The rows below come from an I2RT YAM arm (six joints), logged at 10 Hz.
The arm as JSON. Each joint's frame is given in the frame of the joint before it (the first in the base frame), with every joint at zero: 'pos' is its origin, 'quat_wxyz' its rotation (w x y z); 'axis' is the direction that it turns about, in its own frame. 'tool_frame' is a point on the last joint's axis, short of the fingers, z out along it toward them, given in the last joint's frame.
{
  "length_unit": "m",
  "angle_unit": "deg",
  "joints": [
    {
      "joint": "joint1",
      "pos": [
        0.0,
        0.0,
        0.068
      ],
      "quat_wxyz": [
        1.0,
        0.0,
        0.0,
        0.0
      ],
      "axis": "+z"
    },
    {
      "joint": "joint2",
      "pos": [
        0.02,
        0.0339,
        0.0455
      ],
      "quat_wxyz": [
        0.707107,
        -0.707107,
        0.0,
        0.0
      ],
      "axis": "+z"
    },
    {
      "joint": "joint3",
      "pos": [
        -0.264,
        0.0,
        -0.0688
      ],
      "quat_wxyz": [
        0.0,
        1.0,
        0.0,
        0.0
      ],
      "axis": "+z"
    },
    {
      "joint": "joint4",
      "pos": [
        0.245,
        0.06,
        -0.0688
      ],
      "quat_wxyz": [
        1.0,
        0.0,
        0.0,
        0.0
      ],
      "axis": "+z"
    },
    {
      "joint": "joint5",
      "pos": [
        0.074,
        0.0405,
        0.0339
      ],
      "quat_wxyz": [
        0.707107,
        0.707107,
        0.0,
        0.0
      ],
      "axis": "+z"
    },
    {
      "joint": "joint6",
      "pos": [
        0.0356,
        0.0,
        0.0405
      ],
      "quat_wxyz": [
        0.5,
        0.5,
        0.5,
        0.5
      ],
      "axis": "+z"
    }
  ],
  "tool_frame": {
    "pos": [
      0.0,
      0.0,
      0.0
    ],
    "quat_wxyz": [
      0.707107,
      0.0,
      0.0,
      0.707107
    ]
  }
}
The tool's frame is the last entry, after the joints.
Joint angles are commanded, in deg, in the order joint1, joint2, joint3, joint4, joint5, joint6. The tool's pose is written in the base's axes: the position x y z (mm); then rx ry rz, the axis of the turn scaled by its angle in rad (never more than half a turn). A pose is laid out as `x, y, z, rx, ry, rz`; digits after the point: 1 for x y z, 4 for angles.
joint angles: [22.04 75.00 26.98 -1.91 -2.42 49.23]
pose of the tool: 213.3, 88.0, 142.7, 0.5770, 2.4689, 0.5822
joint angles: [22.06 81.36 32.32 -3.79 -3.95 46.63]
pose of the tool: 233.0, 97.1, 141.6, 0.5210, 2.5336, 0.5643
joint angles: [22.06 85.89 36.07 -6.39 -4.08 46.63]
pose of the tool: 245.5, 102.2, 137.3, 0.5346, 2.5894, 0.5308
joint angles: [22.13 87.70 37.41 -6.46 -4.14 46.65]
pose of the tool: 251.1, 104.9, 135.6, 0.5355, 2.5990, 0.5266
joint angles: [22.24 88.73 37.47 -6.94 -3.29 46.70]
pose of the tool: 251.0, 104.8, 130.8, 0.5448, 2.6167, 0.4942
